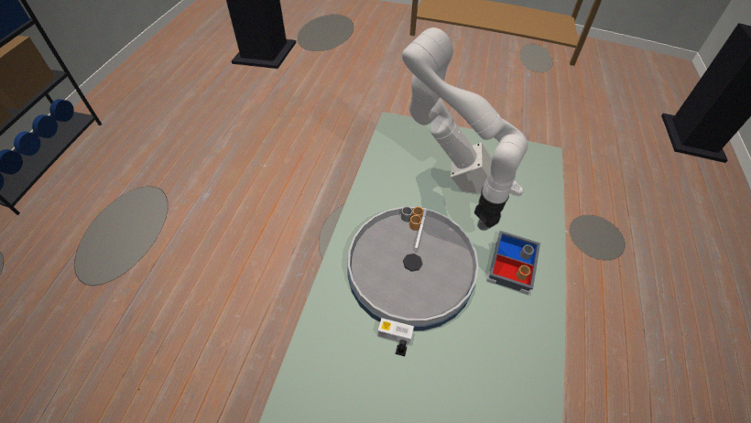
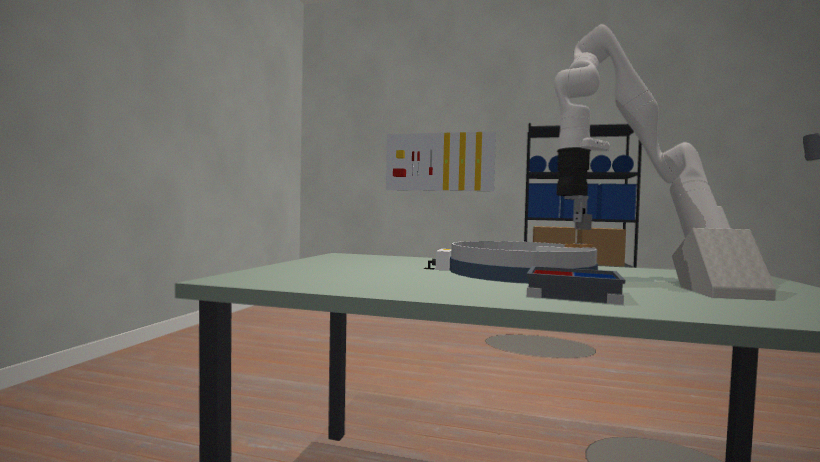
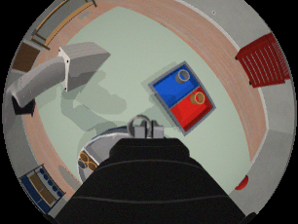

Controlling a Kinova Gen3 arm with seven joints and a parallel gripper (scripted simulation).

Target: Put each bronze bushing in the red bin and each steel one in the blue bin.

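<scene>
Right now the two-part bin is 15 cm below my hand, 13 cm to the left of it and 3 cm ahead of it. Also, from my hand: grey turntable (21 cm to the right, 13 cm ahead, 12 cm below).
</scene>
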